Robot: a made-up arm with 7 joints. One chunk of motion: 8 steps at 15 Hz.
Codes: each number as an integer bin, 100 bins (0 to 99) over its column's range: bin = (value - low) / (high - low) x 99, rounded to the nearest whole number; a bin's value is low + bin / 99 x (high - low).
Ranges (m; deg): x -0.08..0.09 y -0.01..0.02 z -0.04..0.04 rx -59..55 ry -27..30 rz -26..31
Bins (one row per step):
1: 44 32 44 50 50 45
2: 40 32 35 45 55 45
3: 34 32 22 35 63 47
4: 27 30 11 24 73 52
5: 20 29 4 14 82 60
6: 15 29 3 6 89 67
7: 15 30 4 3 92 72
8: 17 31 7 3 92 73
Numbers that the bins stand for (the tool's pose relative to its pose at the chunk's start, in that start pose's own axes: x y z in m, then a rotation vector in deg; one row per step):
1: -0.0044 -0.0003 -0.0044 -1.42 1.79 -0.09
2: -0.0113 -0.0003 -0.0117 -7.18 4.67 -0.09
3: -0.0216 -0.0003 -0.0222 -18.70 9.27 1.06
4: -0.0336 -0.0009 -0.0311 -31.36 15.03 3.94
5: -0.0457 -0.0012 -0.0368 -42.88 20.21 8.55
6: -0.0542 -0.0012 -0.0376 -52.09 24.24 12.58
7: -0.0542 -0.0009 -0.0368 -55.55 25.97 15.45
8: -0.0508 -0.0006 -0.0343 -55.55 25.97 16.03

